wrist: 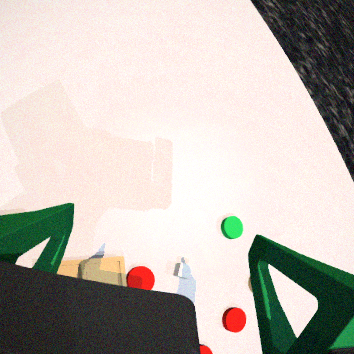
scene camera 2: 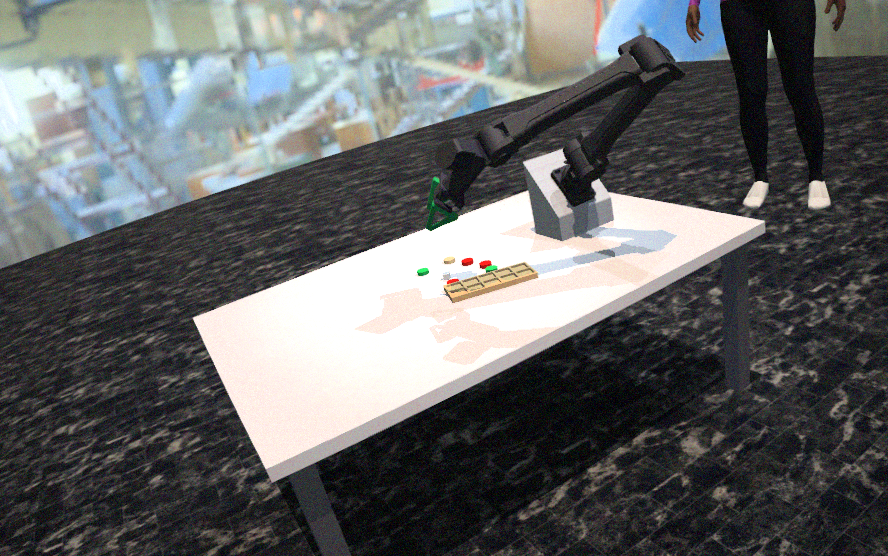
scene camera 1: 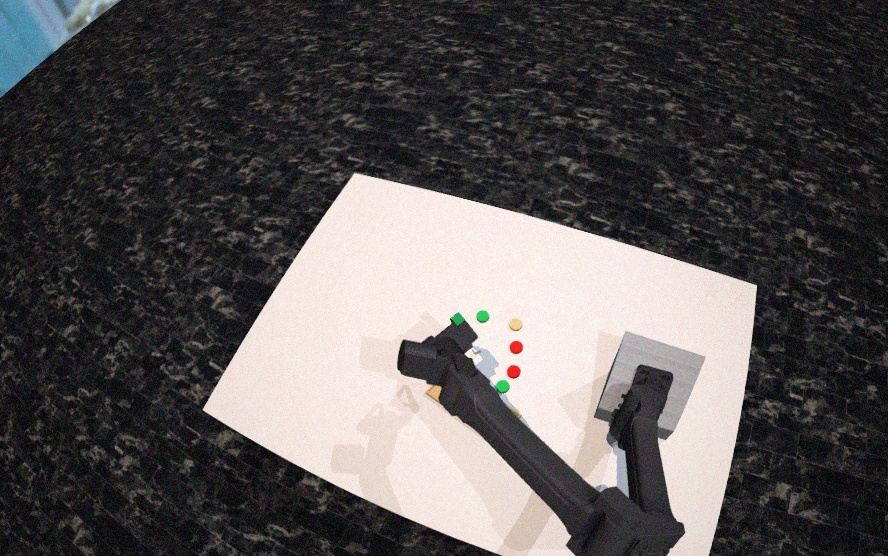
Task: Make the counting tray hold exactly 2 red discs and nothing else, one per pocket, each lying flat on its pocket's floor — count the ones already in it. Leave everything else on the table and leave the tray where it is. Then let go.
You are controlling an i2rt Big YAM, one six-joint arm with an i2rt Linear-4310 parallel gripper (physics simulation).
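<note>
The wooden counting tray (scene camera 2: 492, 288) (scene camera 1: 433, 393) (wrist: 70, 268) has one row of pockets; those showing in scene camera 2 look empty, and the arm hides most of it in scene camera 1. One red disc (scene camera 2: 452, 281) (wrist: 140, 278) lies on the table right by the tray's end. A second red disc (scene camera 1: 516, 347) (scene camera 2: 467, 261) (wrist: 234, 320) and a third red disc (scene camera 1: 513, 371) (scene camera 2: 484, 263) (wrist: 205, 349) lie farther off. My gripper (wrist: 165, 230) (scene camera 2: 442, 219) is open and empty, raised above the table near the tray's end.
A green disc (scene camera 1: 482, 316) (scene camera 2: 422, 271) (wrist: 232, 227), a tan disc (scene camera 1: 515, 324) (scene camera 2: 448, 259) and another green disc (scene camera 1: 502, 386) (scene camera 2: 491, 268) lie on the table. A small grey block (scene camera 2: 446, 275) (wrist: 178, 269) lies near the tray's end. The arm's grey base (scene camera 1: 684, 373) (scene camera 2: 547, 196) stands beyond.
</note>
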